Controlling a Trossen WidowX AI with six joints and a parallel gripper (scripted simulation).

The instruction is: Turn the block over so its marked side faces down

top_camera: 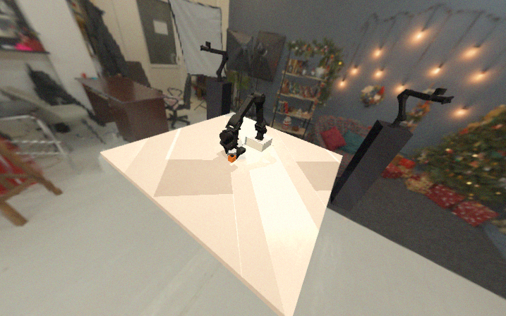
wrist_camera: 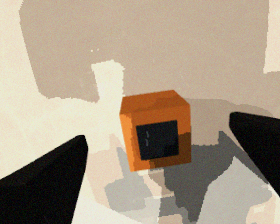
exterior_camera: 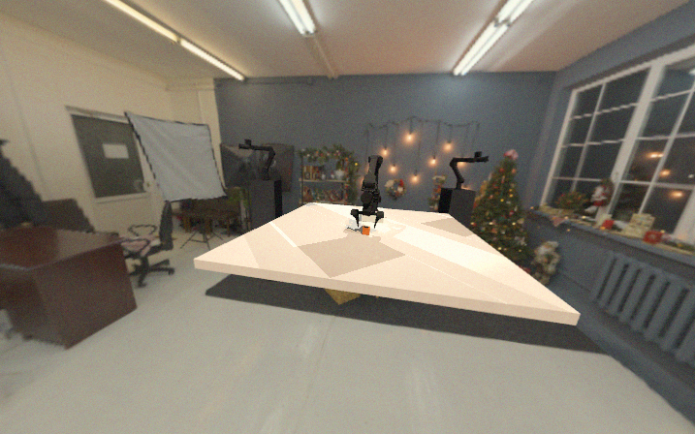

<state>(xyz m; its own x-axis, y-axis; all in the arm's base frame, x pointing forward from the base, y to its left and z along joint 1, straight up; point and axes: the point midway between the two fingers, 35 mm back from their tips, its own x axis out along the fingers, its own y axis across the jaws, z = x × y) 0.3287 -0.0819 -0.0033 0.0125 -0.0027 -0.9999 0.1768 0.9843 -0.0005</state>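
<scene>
Right now my gripper tip is 10 mm past the orange block and 10 mm above it.
</scene>
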